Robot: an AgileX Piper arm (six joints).
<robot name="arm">
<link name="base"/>
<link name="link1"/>
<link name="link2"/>
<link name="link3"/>
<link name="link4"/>
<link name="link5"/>
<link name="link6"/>
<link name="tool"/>
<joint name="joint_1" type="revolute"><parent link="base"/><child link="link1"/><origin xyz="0 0 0.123"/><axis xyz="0 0 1"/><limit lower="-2.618" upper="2.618"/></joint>
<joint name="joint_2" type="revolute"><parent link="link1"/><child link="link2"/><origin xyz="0 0 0" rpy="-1.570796 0 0"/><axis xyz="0 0 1"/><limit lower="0" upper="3.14"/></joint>
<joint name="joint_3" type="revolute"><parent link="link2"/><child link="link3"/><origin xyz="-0.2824 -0.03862 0"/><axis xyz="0 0 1"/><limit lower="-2.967" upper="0"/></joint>
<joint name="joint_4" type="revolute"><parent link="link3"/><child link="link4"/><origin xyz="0.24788 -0.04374 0" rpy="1.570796 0 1.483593"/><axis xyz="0 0 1"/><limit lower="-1.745" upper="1.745"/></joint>
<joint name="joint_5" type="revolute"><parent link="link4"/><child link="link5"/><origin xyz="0 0 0" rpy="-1.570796 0 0"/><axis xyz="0 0 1"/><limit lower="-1.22" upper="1.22"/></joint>
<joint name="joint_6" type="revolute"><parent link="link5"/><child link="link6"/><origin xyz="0 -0.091 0" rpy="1.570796 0 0"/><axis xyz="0 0 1"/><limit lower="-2.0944" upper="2.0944"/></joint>
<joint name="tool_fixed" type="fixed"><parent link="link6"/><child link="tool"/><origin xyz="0 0 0"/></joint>
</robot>
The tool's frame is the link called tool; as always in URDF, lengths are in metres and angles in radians.
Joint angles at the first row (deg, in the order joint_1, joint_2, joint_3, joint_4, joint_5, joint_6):
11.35, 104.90, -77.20, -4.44, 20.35, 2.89
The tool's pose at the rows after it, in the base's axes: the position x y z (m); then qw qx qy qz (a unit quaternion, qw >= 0):
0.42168, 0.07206, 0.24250, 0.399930, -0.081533, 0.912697, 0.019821
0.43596, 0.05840, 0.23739, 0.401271, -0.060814, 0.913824, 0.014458
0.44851, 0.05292, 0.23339, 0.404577, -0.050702, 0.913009, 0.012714
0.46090, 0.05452, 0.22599, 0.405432, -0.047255, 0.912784, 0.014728
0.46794, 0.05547, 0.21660, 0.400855, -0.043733, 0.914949, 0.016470
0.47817, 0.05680, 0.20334, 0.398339, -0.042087, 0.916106, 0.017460
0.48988, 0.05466, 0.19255, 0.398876, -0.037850, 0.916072, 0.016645
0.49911, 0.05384, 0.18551, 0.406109, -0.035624, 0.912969, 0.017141
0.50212, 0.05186, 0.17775, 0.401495, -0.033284, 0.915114, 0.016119
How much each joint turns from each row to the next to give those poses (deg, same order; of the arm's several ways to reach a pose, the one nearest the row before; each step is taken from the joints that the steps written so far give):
-1.33, 2.50, -2.47, 0.00, -0.22, 0.42
-2.07, 2.63, -2.77, 0.00, 0.00, 0.52
-0.91, 2.50, -2.86, 0.00, -0.04, 0.34
0.00, 2.91, -2.95, 0.12, -0.09, 0.35
0.00, 2.10, -1.41, 0.11, -0.12, 0.38
0.00, 3.00, -2.05, 0.00, -0.64, 0.25
-0.42, 3.06, -2.80, 0.00, -0.33, 0.13
-0.23, 2.26, -2.14, 0.00, -1.03, 0.08
-0.26, 1.24, -0.56, 0.00, -0.09, 0.05

